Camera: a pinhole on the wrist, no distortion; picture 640 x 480 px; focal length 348.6 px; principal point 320.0 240.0 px. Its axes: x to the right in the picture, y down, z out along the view. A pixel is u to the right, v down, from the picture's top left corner.
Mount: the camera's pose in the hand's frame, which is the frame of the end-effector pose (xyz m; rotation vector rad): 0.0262 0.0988 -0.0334 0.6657 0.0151 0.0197
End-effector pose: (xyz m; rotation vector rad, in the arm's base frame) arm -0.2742 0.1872 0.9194 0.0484 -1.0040 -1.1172
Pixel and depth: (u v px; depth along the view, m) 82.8 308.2 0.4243
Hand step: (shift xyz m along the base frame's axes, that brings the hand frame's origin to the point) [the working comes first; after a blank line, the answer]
In the camera's frame: -0.2887 0.0830 0.4243

-0.3367 0.2960 -0.0097
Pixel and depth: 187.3 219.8 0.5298
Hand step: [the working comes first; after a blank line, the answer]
In the camera's frame: -0.2017 -0.0307 0.5298

-0.4488 0.1583 -0.0198
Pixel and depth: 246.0 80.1 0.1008
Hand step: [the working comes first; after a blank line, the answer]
In the camera's frame: -0.0214 -0.0462 0.1008

-0.0117 0.0017 0.0149
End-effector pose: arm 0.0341 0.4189 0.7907 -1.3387 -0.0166 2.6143
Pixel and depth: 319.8 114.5 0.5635
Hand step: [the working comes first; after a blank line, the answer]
In the camera's frame: -0.0003 -0.2029 0.5635

-0.1797 0.4310 0.1772
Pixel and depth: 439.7 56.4 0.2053
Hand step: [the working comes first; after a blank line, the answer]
In the camera's frame: 0.0705 -0.1081 0.2053

-0.0874 0.1330 -0.0349
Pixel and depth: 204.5 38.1 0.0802
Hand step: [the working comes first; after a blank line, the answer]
In the camera's frame: -0.0266 -0.0464 0.0802

-0.0042 -0.0114 -0.0021
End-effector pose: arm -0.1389 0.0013 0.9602 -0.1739 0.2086 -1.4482
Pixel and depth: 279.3 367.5 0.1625
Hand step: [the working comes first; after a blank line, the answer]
In the camera's frame: -0.0190 0.0594 0.1625

0.0764 -0.0056 0.1160
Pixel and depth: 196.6 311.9 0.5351
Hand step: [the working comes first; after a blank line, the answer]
In the camera's frame: -0.1894 0.1104 0.5351

-0.0483 0.1318 0.4848
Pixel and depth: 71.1 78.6 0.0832
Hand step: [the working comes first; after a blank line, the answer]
In the camera's frame: -0.0594 -0.0385 0.0832

0.0139 0.0325 0.0057
